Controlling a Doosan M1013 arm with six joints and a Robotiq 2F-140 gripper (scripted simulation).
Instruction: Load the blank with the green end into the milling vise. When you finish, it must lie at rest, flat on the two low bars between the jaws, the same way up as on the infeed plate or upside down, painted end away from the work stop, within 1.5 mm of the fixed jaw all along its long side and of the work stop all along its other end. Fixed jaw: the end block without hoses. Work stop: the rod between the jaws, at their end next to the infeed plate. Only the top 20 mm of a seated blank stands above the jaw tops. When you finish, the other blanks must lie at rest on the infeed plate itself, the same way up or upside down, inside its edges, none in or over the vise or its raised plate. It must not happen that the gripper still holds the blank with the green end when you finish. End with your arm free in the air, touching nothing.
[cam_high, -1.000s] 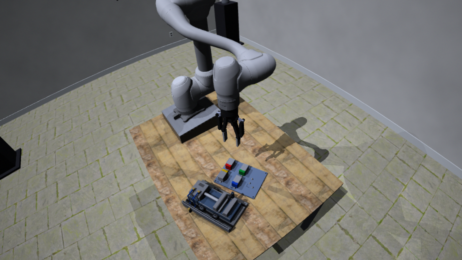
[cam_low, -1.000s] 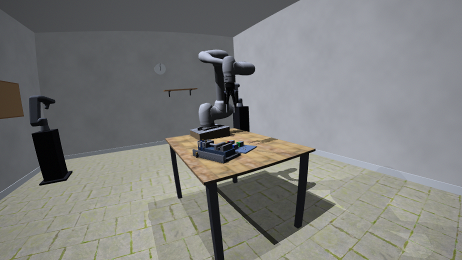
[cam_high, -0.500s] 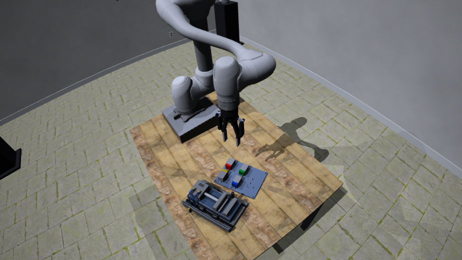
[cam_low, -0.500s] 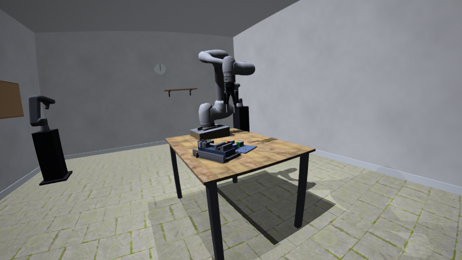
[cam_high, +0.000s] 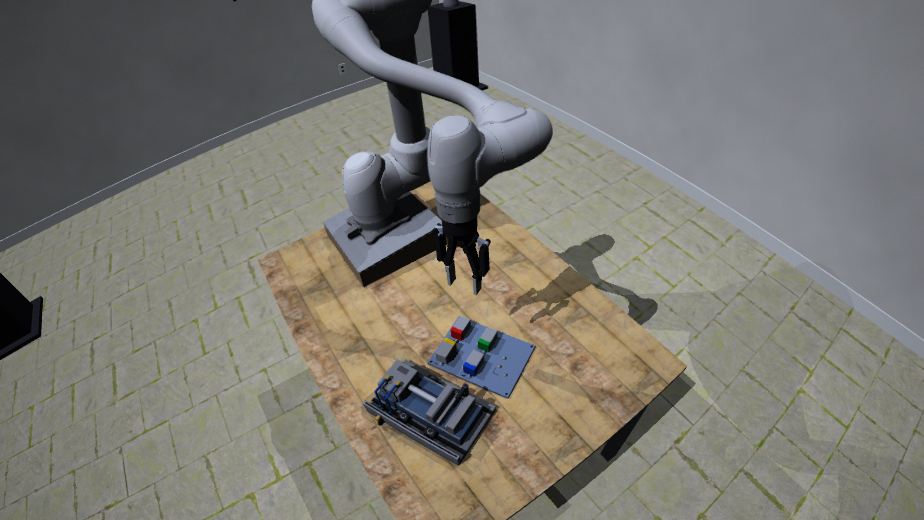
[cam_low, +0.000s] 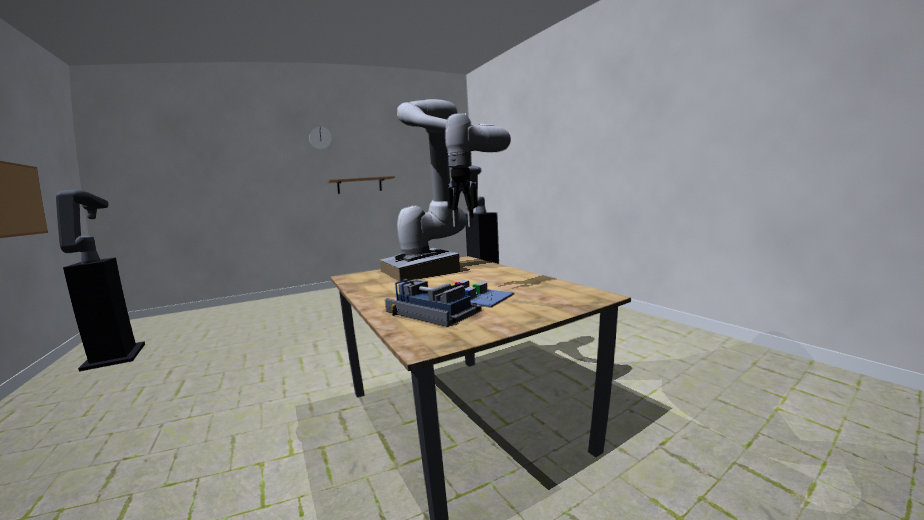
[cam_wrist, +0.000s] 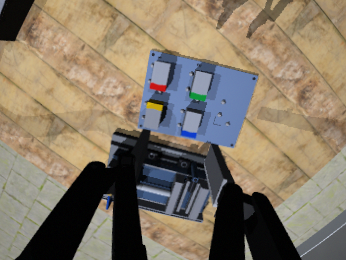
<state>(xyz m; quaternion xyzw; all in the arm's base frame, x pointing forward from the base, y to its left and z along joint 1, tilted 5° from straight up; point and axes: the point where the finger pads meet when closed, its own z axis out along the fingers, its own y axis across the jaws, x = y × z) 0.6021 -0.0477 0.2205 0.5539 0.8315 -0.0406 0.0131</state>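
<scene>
The blue-ended blank is 6 cm ahead of my hand, 3 cm to the right of it and 29 cm below it. Also, from my hand: yellow-ended blank 3 cm behind, 6 cm to the right, 29 cm below; work stop rod 14 cm ahead, 14 cm to the right, 22 cm below; red-ended blank 6 cm behind, 2 cm to the left, 29 cm below.
</scene>
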